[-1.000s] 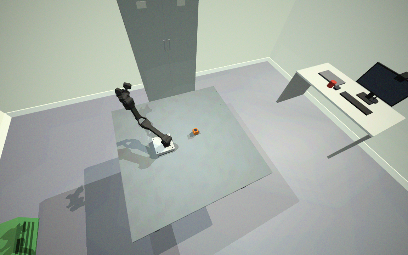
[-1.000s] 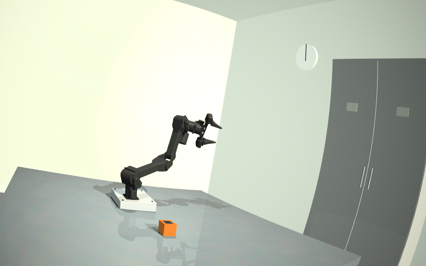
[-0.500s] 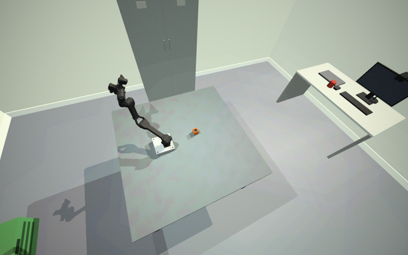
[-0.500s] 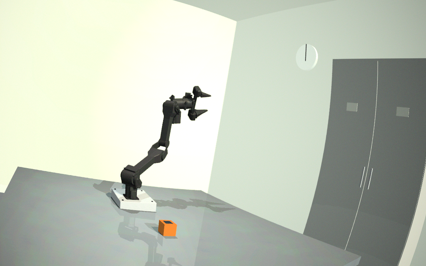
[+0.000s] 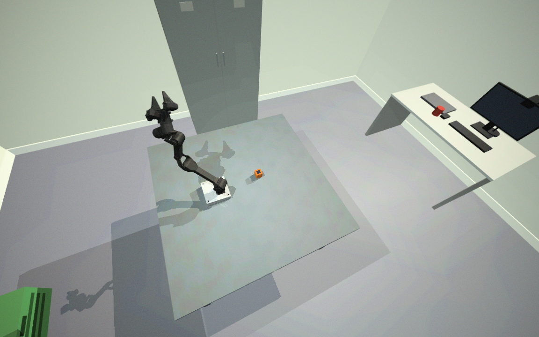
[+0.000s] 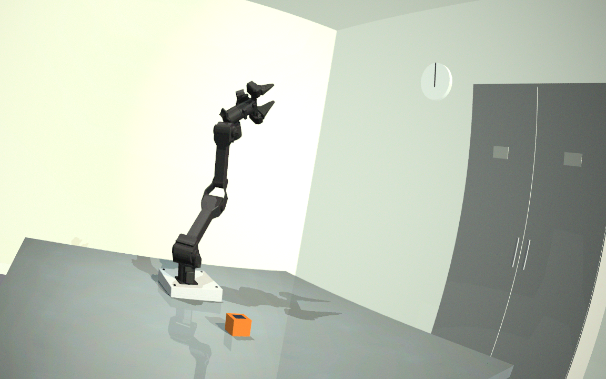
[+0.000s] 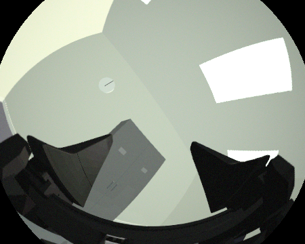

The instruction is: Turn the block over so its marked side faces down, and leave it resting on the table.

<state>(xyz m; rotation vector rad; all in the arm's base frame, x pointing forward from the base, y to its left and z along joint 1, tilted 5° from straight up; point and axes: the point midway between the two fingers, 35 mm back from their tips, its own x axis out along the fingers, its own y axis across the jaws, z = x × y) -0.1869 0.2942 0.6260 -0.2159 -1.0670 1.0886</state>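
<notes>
Now: gripper tip 68 cm above the orange block, 48 cm short of it and 25 cm to the left of it.
</notes>
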